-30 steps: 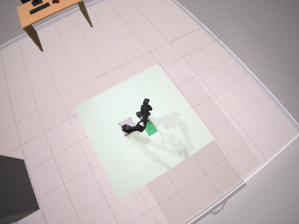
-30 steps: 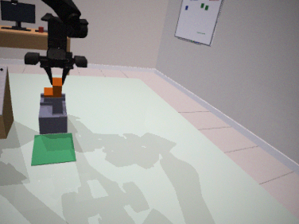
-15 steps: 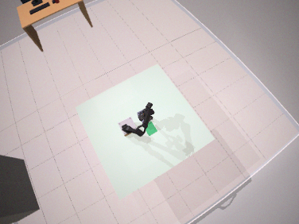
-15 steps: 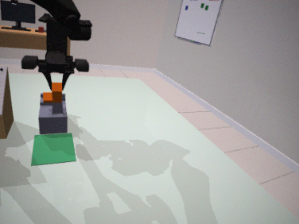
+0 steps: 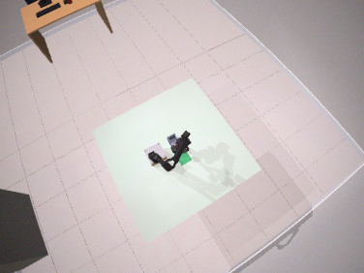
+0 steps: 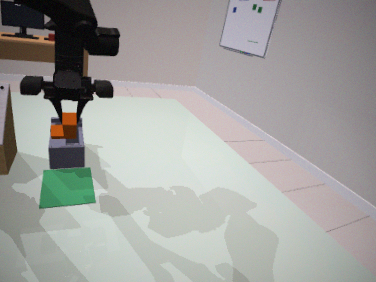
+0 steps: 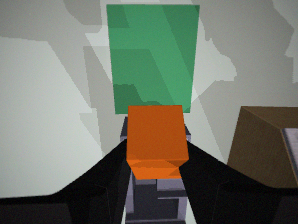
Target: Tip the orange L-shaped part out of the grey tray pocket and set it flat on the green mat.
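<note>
The green mat lies 1 cm behind my gripper tip, 4 cm to the right of it and 17 cm below it. The rest, counted from my gripper tip: orange L-shaped part: 2 cm behind, 3 cm to the left, 3 cm below.
</note>
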